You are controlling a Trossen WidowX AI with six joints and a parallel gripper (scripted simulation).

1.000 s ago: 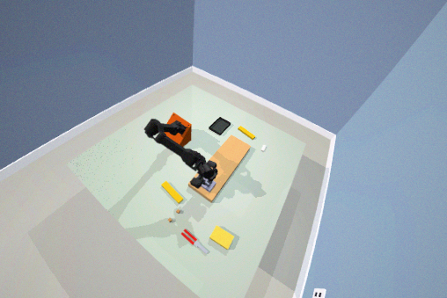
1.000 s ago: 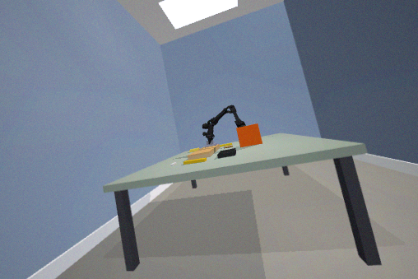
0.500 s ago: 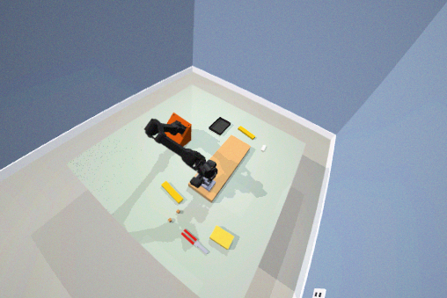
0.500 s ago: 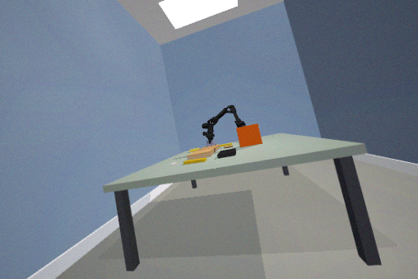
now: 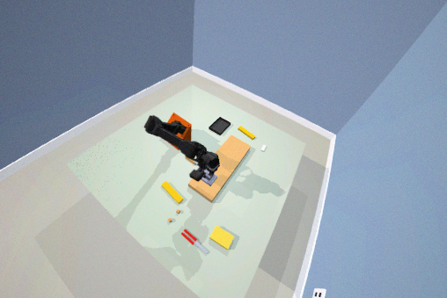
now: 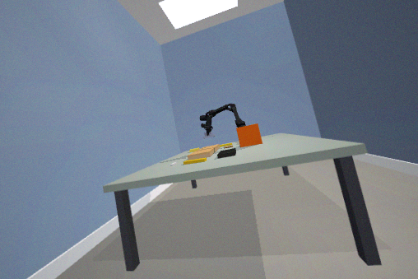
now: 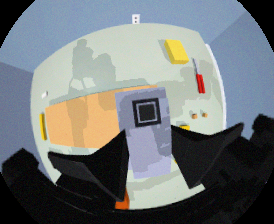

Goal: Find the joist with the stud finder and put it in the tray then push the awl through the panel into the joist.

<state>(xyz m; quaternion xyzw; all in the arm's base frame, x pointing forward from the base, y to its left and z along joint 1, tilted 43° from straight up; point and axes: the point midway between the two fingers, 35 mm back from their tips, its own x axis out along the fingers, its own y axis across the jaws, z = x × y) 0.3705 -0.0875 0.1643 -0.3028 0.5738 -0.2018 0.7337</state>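
Right now the black tray is 25 cm behind my gripper tip, 50 cm to the left of it and 14 cm below it. From my gripper tip the other things lie so: stud finder 1 cm ahead, 2 cm above; then yellow block 25 cm ahead, 18 cm to the right, 14 cm below; then awl 17 cm behind, 8 cm to the left, 15 cm below.
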